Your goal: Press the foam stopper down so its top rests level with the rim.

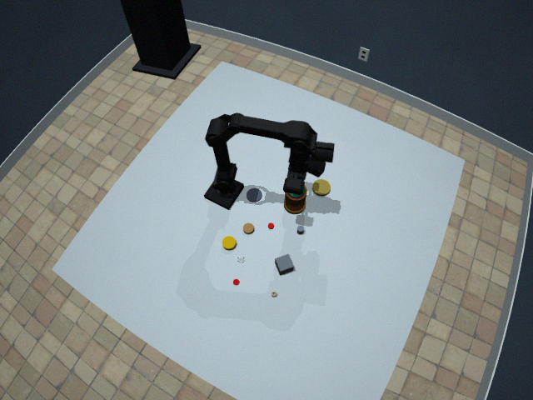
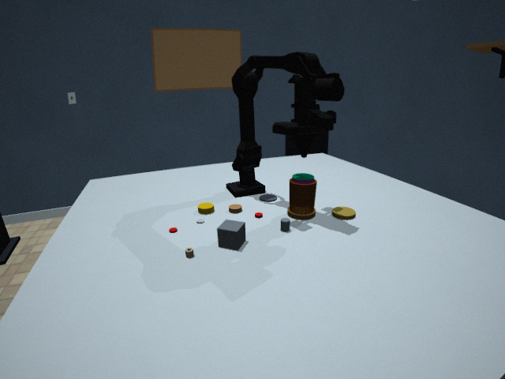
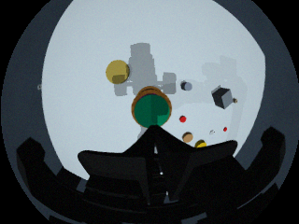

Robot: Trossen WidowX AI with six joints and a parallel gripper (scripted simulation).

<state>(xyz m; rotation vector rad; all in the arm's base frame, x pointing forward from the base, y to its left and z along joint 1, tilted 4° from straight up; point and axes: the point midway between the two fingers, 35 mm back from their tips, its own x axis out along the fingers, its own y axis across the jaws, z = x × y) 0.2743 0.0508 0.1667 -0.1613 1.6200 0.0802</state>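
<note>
The green foam stopper is 10 cm below my hand. Also, from my hand: small grey cylinder: 6 cm ahead, 10 cm to the right, 19 cm below; then red button: 5 cm behind, 12 cm to the right, 20 cm below; then olive disc: 7 cm ahead, 10 cm to the left, 20 cm below.
</note>
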